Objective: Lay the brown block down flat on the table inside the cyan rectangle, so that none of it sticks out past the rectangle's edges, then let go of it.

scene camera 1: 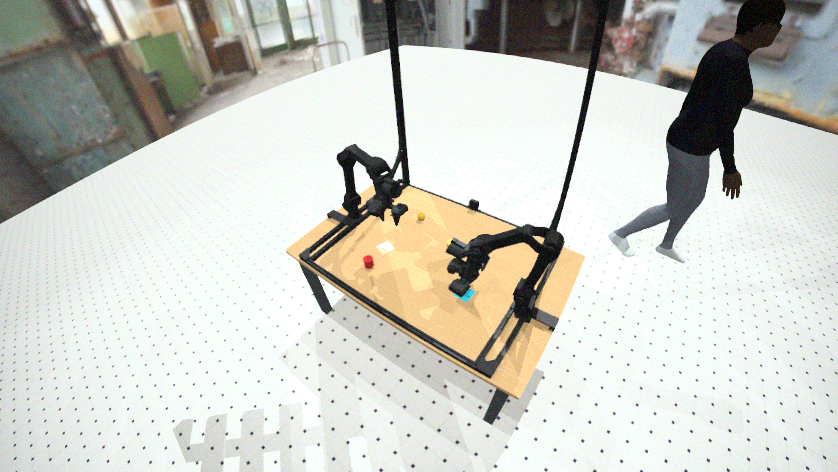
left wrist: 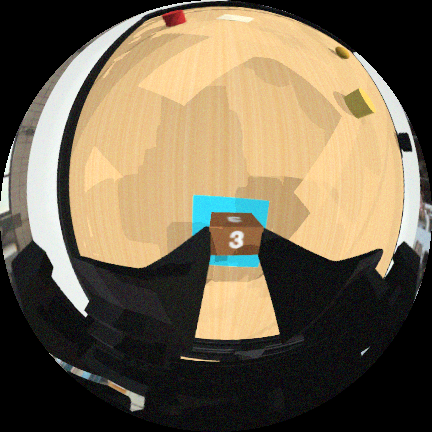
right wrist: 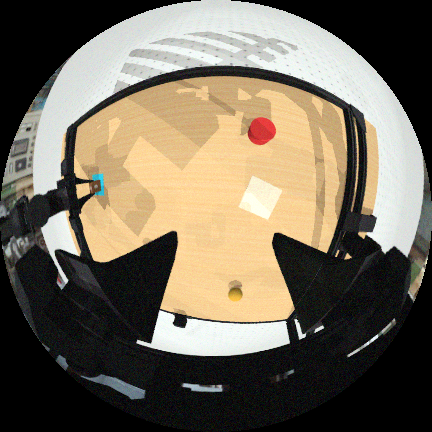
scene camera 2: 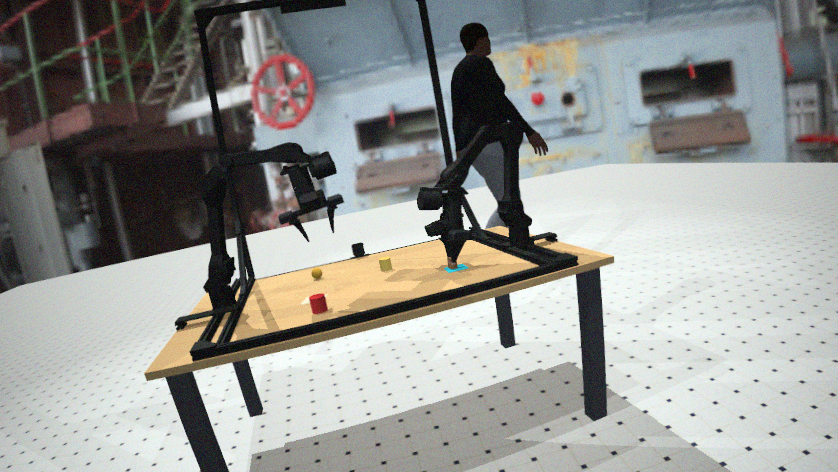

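Where they show: left gripper, between the fingertips: (left wrist: 233, 232) (right wrist: 93, 186) (scene camera 2: 451, 261); right gripper, between the fingertips: (scene camera 1: 390, 223) (right wrist: 226, 237) (scene camera 2: 321, 237); left arm's base, origin of its link: (scene camera 1: 523, 312) (left wrist: 235, 357) (scene camera 2: 520, 243); right arm's base, origin of its link: (scene camera 1: 354, 215) (right wrist: 348, 239) (scene camera 2: 224, 306).
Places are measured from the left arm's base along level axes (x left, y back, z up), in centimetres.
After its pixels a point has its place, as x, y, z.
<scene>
The brown block (scene camera 2: 452, 264) @(-4.3, -25.5, -0.1) (left wrist: 236, 240) @(-5.8, -24.4, 1.6) (right wrist: 95, 186) @(-6.1, -25.3, 0.3), marked with a white 3, is between the fingers of my left gripper (scene camera 2: 453, 262) @(-5.7, -24.5, 0.4) (left wrist: 233, 232) @(-5.7, -24.5, 0.4), which is shut on it. The block is over the cyan rectangle (scene camera 1: 467, 296) @(-3.9, -22.3, -1.8) (scene camera 2: 463, 268) @(-2.4, -23.1, -1.8) (left wrist: 201, 205) @(-3.8, -26.7, -1.8) (right wrist: 101, 178) @(-4.6, -26.6, -1.8); cyan shows beyond its far and near sides in the left wrist view. Whether its underside touches the table is hard to tell. In scene camera 1 the gripper hides the block. My right gripper (scene camera 2: 320, 235) @(-19.5, -58.3, 15.5) (right wrist: 226, 237) @(-19.5, -58.3, 15.5) is open and empty, high above the table at the picture's left.
A red cylinder (scene camera 1: 368, 262) @(-8.1, -65.6, 2.0) (scene camera 2: 317, 303) @(-7.9, -67.5, 0.9) (left wrist: 174, 18) (right wrist: 261, 131) @(-10.3, -66.2, 2.3) stands near a white square (scene camera 1: 385, 247) @(-21.9, -63.7, -1.8) (right wrist: 260, 197) @(-21.7, -63.8, -1.8). A yellow ball (scene camera 1: 421, 216) @(-43.5, -52.8, 1.2) (scene camera 2: 316, 273) @(-43.2, -54.1, 0.4) and a yellow cylinder (scene camera 2: 385, 264) @(-27.0, -35.7, 0.3) (left wrist: 359, 103) @(-26.9, -34.1, 0.7) are toward the back. A black frame (scene camera 2: 375, 309) @(8.6, -59.3, 0.0) runs along the table's edges.
</scene>
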